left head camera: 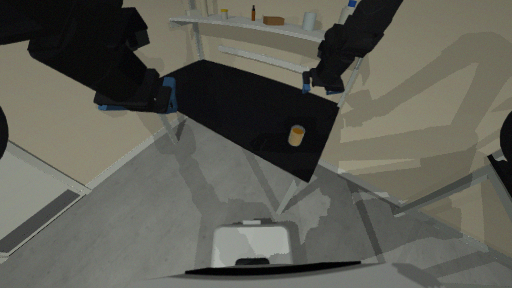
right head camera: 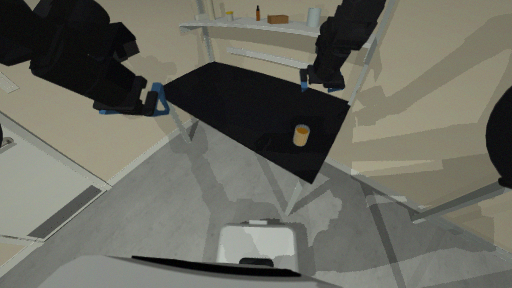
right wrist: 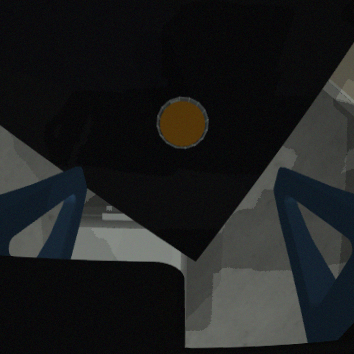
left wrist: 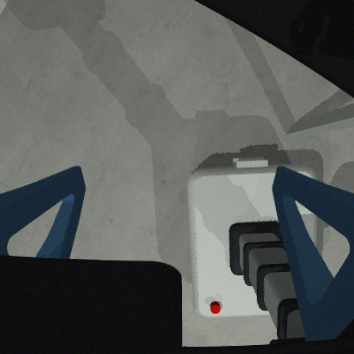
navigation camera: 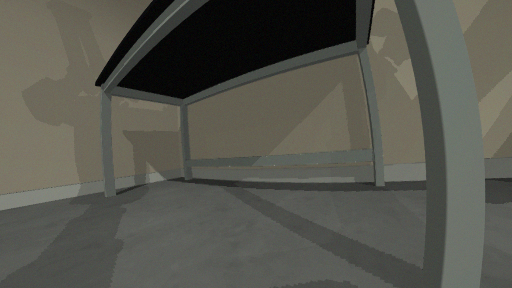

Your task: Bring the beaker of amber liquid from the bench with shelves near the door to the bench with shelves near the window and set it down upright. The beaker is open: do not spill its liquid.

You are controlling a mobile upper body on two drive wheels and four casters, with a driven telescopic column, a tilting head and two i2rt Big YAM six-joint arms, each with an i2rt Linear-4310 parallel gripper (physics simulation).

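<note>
The beaker of amber liquid (left head camera: 296, 136) (right head camera: 301, 136) (right wrist: 182, 124) stands upright on the black-topped bench (left head camera: 240, 100) (right head camera: 245, 102) (right wrist: 195, 210), near the bench's right end in the head views. In the right wrist view it shows from above, ahead of the fingers and midway between them. My right gripper (left head camera: 321, 90) (right head camera: 323, 87) (right wrist: 179, 177) is open and empty, above the bench and apart from the beaker. My left gripper (left wrist: 178, 176) is open and empty, off the bench's left end and above the floor; its fingers are partly hidden in the head views.
A shelf (left head camera: 240, 25) (right head camera: 245, 25) behind the bench holds a brown box (left head camera: 273, 20) (right head camera: 278, 19), a small amber bottle (left head camera: 253, 13) (right head camera: 258, 13) and a pale cylinder (left head camera: 309, 21) (right head camera: 313, 17). A bench leg (navigation camera: 457, 150) stands close in the navigation view. A white door-like panel (left head camera: 30, 195) is at the left.
</note>
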